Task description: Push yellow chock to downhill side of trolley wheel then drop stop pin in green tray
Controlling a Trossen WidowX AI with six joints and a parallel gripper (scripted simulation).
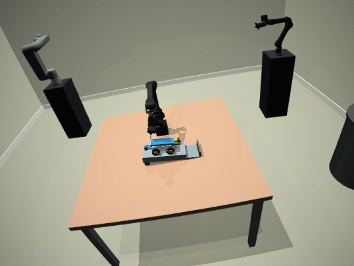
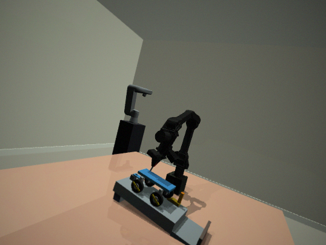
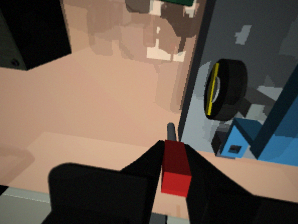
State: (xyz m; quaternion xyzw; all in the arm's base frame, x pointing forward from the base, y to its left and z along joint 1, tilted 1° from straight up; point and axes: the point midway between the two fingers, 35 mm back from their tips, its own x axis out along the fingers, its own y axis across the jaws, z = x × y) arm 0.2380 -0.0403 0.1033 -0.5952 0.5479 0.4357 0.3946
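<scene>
The green tray is 40 mm behind my gripper tip, 150 mm to the left of it and 180 mm below it. From my gripper tip the other things lie so: trolley 90 mm ahead, 90 mm to the left, 50 mm below; then grey ramp 90 mm ahead, 90 mm to the left, 120 mm below; then stop pin right at my gripper tip.
</scene>
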